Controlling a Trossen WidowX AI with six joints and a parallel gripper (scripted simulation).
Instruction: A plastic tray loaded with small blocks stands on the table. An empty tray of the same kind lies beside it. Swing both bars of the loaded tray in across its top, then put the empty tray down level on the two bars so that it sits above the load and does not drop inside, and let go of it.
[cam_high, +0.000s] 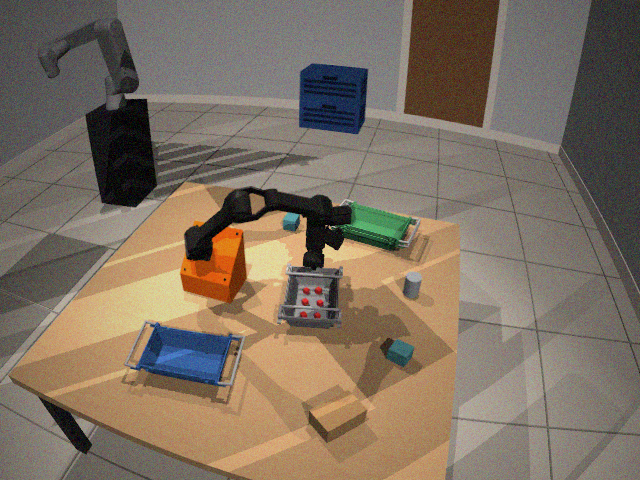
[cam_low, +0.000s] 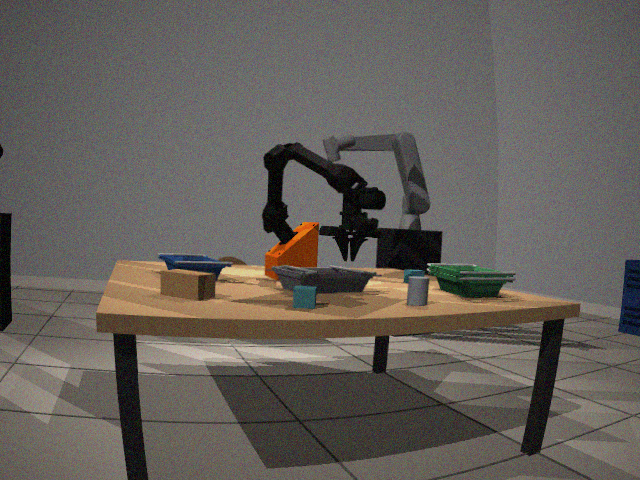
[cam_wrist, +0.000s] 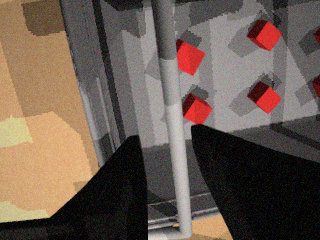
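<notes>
My gripper tip is 28 cm past the blue tray, 43 cm to the left of it and 4 cm above it. From my gripper tip the other things lie so: tan box: 17 cm ahead, 52 cm to the right, 6 cm below; then grey cylinder: 32 cm ahead, 5 cm to the left, 5 cm below.
</notes>
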